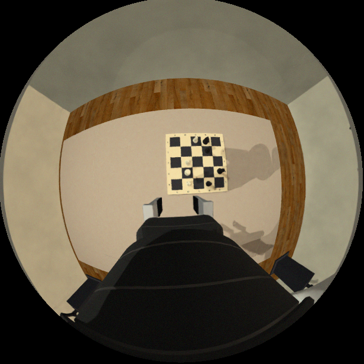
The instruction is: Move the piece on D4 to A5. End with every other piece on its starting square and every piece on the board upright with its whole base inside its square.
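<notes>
The chessboard (pixel 168 165) has five rows of five squares; its labels are too small to read, so I cannot tell which piece is on D4. A black piece (pixel 207 150) stands on a dark square in the second row from the far edge. A white piece (pixel 187 172) stands on a dark square in the second row from the near edge. Both far-left and near-right corner squares are bare. The pieces look upright, though small. My gripper (pixel 177 203) is open and empty, above and nearer than the board's near edge.
Other white pieces (pixel 195 140) (pixel 188 162) (pixel 189 183) and black pieces (pixel 205 141) (pixel 220 171) (pixel 208 183) stand on the board. The beige table top (pixel 110 175) surrounds it, with wooden floor (pixel 175 95) beyond. Shadows fall on the right.
</notes>
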